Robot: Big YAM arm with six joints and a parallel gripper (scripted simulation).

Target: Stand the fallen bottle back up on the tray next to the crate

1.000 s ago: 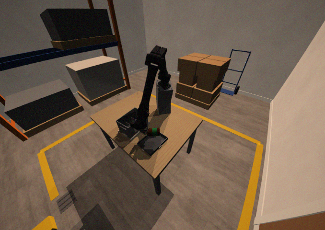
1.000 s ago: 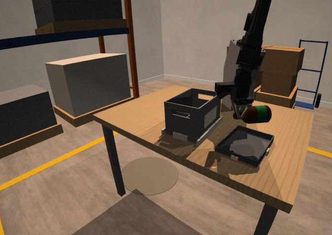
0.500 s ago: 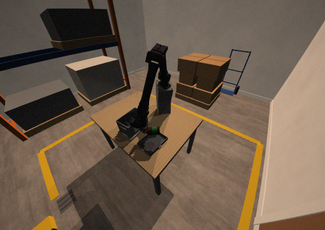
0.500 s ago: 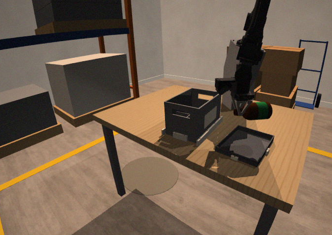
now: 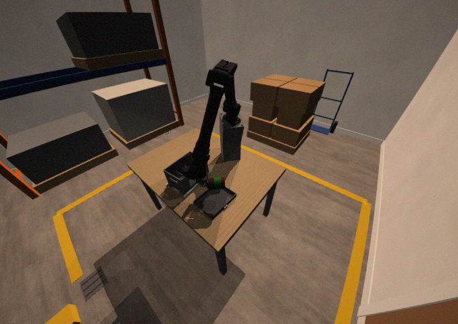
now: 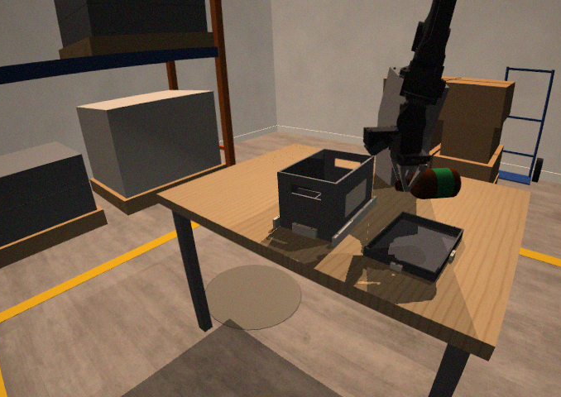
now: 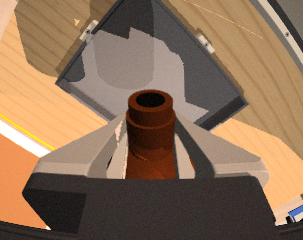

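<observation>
Now: hand 40 mm past the brown bottle and 30 mm to the right of it. Round my hand: tray 50 mm behind, 30 mm to the left, 170 mm below; dark crate 10 mm behind, 260 mm to the right, 100 mm below.
</observation>
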